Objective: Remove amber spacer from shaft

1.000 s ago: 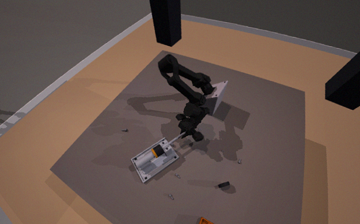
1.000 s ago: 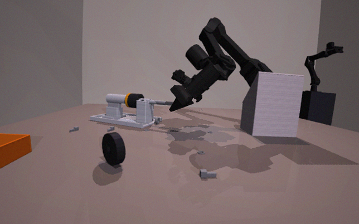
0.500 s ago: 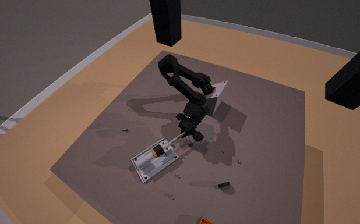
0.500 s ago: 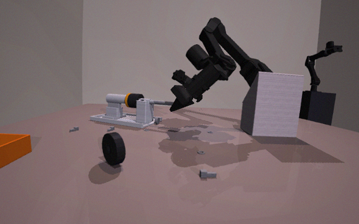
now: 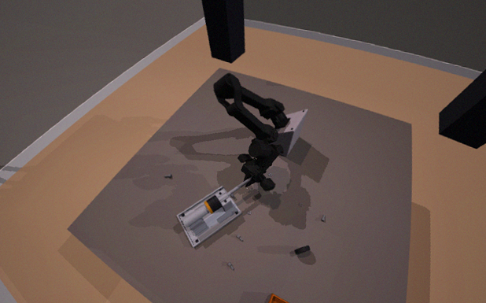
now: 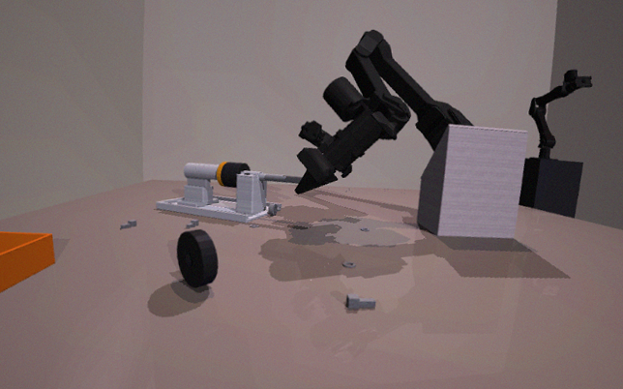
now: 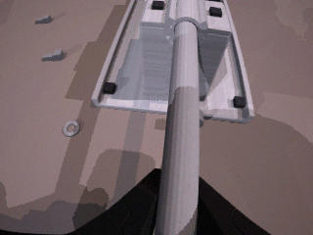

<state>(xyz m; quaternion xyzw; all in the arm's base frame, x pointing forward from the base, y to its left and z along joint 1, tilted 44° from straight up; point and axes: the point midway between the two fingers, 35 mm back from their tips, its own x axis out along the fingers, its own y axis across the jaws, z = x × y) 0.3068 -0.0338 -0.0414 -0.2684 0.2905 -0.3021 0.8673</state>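
Now: the thin grey shaft 6 cm ahead of my gripper tip, 2 cm to the right of it and 2 cm above it. From my gripper tip the other things lie so: orange tray (39 cm to the left, 32 cm ahead, 5 cm below); amber spacer (16 cm ahead, 6 cm to the right, 2 cm above).
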